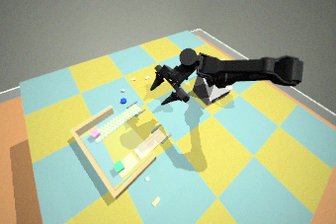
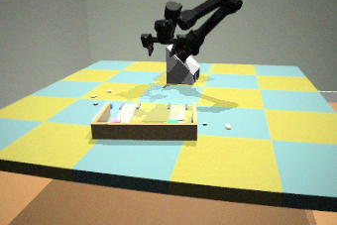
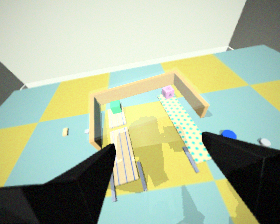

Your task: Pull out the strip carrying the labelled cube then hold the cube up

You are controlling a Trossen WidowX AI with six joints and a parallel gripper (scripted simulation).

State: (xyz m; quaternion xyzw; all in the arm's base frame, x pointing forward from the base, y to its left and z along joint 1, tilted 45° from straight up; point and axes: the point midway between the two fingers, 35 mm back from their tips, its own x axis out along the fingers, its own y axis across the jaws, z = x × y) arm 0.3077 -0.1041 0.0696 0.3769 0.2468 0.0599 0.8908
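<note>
Now: the blue object 70 mm ahead of my gripper tip, 200 mm to the right of it and 190 mm below it.
</note>
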